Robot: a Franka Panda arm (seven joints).
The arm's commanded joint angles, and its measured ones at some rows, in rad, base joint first. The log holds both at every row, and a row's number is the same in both.
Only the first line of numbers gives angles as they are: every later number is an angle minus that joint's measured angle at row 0.
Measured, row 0:
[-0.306, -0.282, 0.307, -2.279, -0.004, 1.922, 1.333]
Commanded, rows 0 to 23:
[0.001, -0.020, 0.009, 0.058, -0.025, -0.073, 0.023]
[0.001, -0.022, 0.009, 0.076, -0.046, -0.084, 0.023]
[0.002, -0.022, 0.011, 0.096, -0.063, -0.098, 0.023]
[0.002, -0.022, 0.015, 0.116, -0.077, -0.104, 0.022]
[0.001, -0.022, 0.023, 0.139, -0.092, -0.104, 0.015]
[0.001, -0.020, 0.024, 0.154, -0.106, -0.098, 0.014]
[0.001, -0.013, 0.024, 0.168, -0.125, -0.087, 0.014]
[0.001, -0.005, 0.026, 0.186, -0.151, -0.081, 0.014]
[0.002, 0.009, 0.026, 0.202, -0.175, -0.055, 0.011]
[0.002, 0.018, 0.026, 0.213, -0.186, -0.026, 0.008]
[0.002, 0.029, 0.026, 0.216, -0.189, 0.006, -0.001]
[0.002, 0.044, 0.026, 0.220, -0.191, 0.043, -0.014]
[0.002, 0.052, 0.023, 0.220, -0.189, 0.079, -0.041]
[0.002, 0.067, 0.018, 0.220, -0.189, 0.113, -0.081]
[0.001, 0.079, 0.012, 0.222, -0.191, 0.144, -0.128]
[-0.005, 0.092, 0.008, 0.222, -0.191, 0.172, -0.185]
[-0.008, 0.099, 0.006, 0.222, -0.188, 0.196, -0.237]
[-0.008, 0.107, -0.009, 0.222, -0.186, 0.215, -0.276]
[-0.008, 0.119, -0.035, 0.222, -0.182, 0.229, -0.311]
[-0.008, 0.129, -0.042, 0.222, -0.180, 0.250, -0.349]
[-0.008, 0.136, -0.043, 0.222, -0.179, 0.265, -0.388]
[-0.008, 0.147, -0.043, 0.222, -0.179, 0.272, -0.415]
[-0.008, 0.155, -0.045, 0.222, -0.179, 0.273, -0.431]
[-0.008, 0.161, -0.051, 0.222, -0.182, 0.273, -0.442]
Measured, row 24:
[-0.006, 0.133, -0.050, 0.203, -0.170, 0.263, -0.386]
